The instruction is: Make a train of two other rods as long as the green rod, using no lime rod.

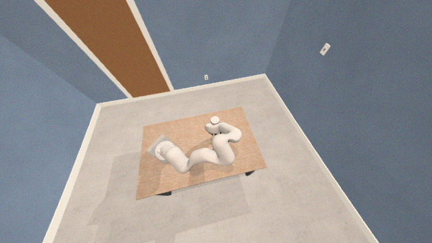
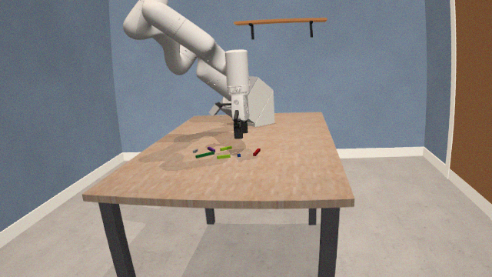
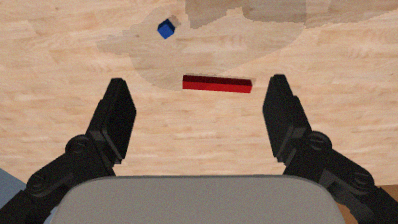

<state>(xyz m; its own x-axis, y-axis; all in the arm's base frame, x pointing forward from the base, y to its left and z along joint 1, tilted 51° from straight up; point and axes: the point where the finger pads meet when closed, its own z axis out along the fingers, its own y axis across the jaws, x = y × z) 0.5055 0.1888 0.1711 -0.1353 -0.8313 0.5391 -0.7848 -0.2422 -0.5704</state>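
Right now my hand is 30 mm short of the blue rod, 10 mm to the left of it and 80 mm above it. From my hand the other things lie so: purple rod: 80 mm behind, 130 mm to the right, 80 mm below; red rod: 10 mm behind, 60 mm to the left, 80 mm below; green rod: 150 mm to the right, 80 mm below.
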